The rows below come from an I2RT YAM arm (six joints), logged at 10 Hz.
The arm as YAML. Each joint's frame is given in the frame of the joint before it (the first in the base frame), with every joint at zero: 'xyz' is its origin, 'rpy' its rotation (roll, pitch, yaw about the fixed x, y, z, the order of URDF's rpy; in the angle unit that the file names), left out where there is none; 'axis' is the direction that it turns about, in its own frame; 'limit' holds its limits. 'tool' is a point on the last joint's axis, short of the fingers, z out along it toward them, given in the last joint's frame.
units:
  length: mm
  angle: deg
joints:
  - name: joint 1
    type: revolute
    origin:
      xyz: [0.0, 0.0, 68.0]
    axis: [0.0, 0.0, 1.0]
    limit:
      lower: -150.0
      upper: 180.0
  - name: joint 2
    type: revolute
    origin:
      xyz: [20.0, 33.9, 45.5]
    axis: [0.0, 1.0, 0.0]
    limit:
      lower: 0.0
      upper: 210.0
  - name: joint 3
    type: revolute
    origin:
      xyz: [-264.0, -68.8, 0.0]
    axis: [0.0, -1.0, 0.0]
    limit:
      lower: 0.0
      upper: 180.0
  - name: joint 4
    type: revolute
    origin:
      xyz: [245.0, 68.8, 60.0]
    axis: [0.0, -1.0, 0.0]
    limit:
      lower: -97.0
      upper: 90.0
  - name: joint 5
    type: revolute
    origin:
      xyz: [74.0, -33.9, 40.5]
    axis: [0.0, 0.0, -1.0]
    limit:
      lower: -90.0
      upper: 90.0
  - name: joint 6
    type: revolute
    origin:
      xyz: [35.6, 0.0, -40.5]
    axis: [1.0, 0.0, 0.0]
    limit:
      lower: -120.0
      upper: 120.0
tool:
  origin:
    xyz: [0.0, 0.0, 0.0]
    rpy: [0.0, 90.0, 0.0]
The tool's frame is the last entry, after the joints.
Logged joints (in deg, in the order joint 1, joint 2, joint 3, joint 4, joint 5, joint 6), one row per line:
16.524 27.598 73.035 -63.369 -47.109 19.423
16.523 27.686 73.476 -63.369 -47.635 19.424
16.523 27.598 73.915 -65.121 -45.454 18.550
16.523 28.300 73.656 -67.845 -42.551 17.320
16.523 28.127 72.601 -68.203 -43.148 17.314
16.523 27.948 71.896 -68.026 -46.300 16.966
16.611 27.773 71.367 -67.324 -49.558 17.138
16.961 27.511 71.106 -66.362 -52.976 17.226
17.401 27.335 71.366 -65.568 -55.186 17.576
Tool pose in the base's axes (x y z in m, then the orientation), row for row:
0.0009 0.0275 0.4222 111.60 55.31 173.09
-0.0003 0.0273 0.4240 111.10 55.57 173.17
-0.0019 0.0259 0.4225 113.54 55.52 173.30
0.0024 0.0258 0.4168 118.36 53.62 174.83
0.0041 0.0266 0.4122 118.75 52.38 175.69
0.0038 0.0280 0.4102 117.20 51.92 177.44
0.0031 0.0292 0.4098 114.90 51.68 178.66
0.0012 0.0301 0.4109 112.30 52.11 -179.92
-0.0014 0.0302 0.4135 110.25 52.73 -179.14
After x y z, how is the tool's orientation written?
As angles about the fixed x, y, z axes (roll, pitch, yaw), in degrees.
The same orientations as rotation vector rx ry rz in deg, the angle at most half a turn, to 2 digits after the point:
-31.16 107.61 68.26
-31.66 107.16 68.66
-30.42 108.40 66.34
-28.35 112.10 63.46
-28.40 113.24 64.24
-30.79 112.78 67.17
-33.12 111.76 70.45
-36.14 109.94 73.79
-38.31 108.26 76.05

